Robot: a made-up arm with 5 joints.
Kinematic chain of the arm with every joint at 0, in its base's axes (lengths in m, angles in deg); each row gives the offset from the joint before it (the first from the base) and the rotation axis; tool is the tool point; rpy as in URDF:
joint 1: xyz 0 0 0.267 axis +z
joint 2: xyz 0 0 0 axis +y
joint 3: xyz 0.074 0 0.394 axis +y
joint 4: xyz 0.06 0 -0.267 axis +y
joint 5: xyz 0.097 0 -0.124 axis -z
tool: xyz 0 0 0 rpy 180 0 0
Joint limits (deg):
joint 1: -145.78..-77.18
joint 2: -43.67..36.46
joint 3: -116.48..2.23
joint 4: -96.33..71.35
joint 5: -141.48..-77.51
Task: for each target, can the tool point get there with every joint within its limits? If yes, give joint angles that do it. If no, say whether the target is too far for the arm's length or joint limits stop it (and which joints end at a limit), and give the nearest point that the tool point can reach.
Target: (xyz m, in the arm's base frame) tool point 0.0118 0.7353 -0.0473
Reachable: no: joint limits stop it (at a limit: joint 1, joint 2, joint 3) | nearest point -0.0305 -0.0208 0.2158 | short by 0.802 m
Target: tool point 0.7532 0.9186 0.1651
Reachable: no: too far | nearest point 0.2077 0.2533 0.8093 | short by 1.075 m
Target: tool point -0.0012 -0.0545 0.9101
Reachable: yes | joints -91.30 -26.76 -77.02 -68.38 -118.99
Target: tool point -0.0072 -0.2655 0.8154
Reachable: yes | joints -91.55 -21.57 -58.48 -36.20 -103.63
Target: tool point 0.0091 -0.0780 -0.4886
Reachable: no: joint limits stop it (at a limit: joint 2) | nearest point 0.0238 -0.2040 0.1179 | short by 0.620 m
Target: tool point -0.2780 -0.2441 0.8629
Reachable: yes | joints -138.71 -10.40 -106.01 56.23 -87.12
